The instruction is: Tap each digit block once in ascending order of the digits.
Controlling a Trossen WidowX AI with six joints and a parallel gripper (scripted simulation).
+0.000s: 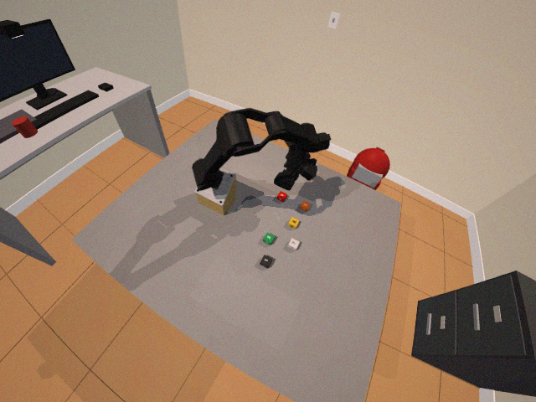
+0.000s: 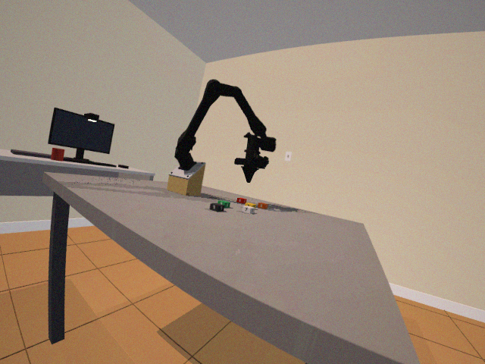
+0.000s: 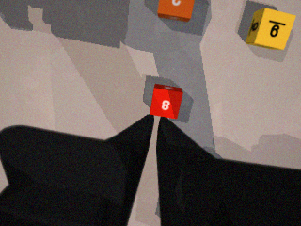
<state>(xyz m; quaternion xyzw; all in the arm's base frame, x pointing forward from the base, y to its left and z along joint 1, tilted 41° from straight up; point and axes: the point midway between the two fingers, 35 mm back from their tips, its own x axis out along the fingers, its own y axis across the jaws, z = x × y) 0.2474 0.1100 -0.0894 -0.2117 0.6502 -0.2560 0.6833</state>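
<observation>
My gripper tip is now 90 mm above the red block, 10 mm to the left of it and 10 mm past it. The rest, counted from my gripper tip: orange block: 90 mm below, 90 mm ahead, 10 mm to the right; then green block: 210 mm to the right, 90 mm below, 20 mm ahead; then yellow block: 100 mm to the right, 90 mm below, 80 mm ahead.
</observation>
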